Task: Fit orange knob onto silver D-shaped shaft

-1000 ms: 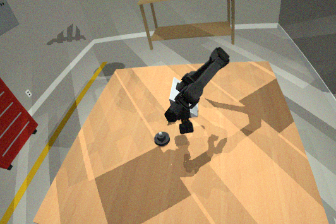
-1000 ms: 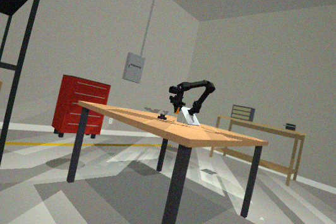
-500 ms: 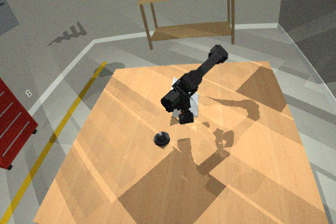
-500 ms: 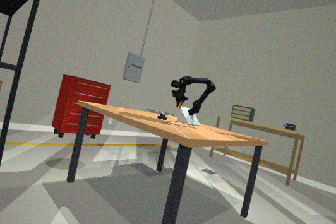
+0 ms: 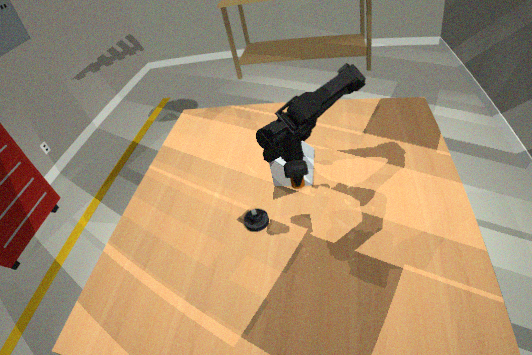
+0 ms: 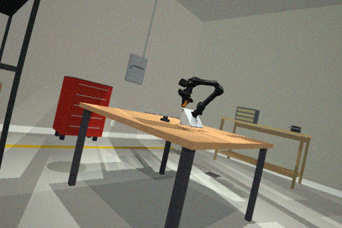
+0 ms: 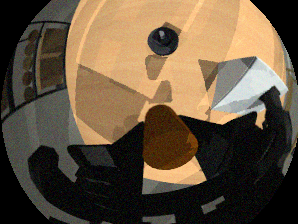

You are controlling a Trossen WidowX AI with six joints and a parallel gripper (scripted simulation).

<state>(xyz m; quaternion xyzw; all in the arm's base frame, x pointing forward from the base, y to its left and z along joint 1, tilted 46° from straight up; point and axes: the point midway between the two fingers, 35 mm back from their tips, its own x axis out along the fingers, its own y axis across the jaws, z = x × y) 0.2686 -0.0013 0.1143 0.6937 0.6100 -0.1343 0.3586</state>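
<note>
The orange knob lies 30 mm above my gripper tip and 10 mm behind it. From my gripper tip the other things lie so: dark round pedestal (150 mm to the right, 140 mm below, 30 mm ahead).
</note>
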